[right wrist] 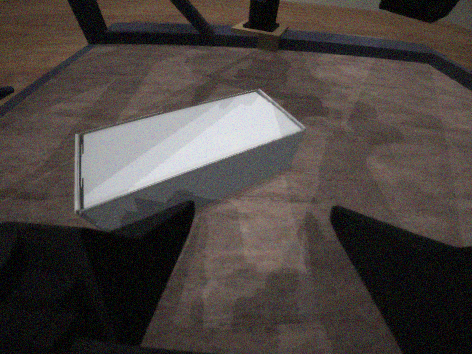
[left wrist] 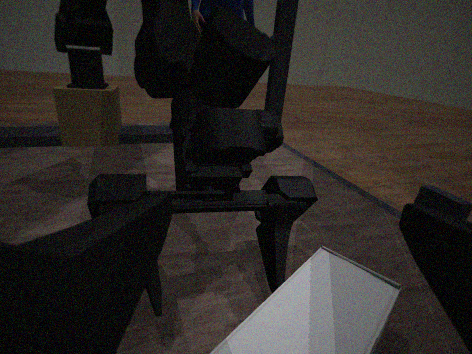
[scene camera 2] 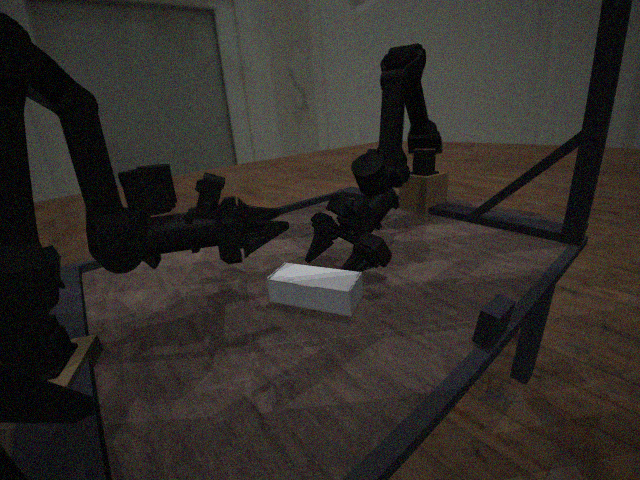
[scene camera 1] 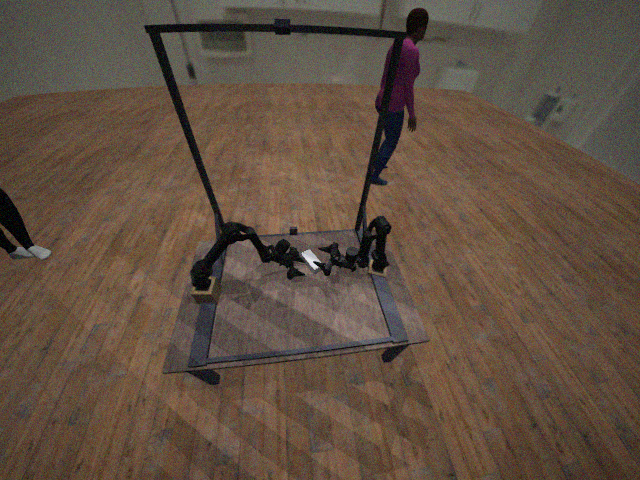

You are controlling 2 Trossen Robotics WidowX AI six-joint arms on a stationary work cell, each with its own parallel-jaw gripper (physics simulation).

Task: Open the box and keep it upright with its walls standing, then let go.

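Frame: origin at the left arm's base, x right, y ahead, z up, level; centimetres.
Seen in the pictures: left gripper, between the fingertips: (left wrist: 284,208) (scene camera 2: 284,218) (scene camera 1: 315,254); right gripper, between the fingertips: (right wrist: 262,210) (left wrist: 222,306) (scene camera 2: 319,270) (scene camera 1: 304,268); left arm's base, origin of its link: (right wrist: 261,26) (scene camera 2: 43,365) (scene camera 1: 378,267); right arm's base, origin of its link: (left wrist: 88,86) (scene camera 2: 423,173) (scene camera 1: 203,285).
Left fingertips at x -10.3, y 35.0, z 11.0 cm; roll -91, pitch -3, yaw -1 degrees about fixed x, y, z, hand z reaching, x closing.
Note:
Offsets run from my left fingertips to a thing's top centre. Level surfaces: height alone.
A white closed box @[dz -9.3, dx +3.8, dy +3.2 cm] (scene camera 1: 310,258) (scene camera 2: 313,286) (left wrist: 322,305) (right wrist: 182,144) lies flat on the wooden table @[dz -13.7 cm] (scene camera 1: 294,314), its lid down and level. My left gripper (scene camera 1: 324,259) (scene camera 2: 270,233) is open and empty, hanging just beside one end of the box without touching it. My right gripper (scene camera 1: 297,267) (scene camera 2: 337,254) (right wrist: 262,210) is open and empty, low over the table beside the box's other end. In the left wrist view the right gripper (left wrist: 213,274) faces the camera with its fingers spread, next to the box's end.
A dark gantry frame (scene camera 1: 191,138) stands over the back of the table. Each arm base sits on a wooden block @[dz -3.0, dx -32.8, dy +47.8 cm] (scene camera 1: 205,291) (scene camera 2: 424,190). Dark rails (scene camera 2: 461,371) run along the table edges. A person in a magenta top (scene camera 1: 404,86) stands behind the cell.

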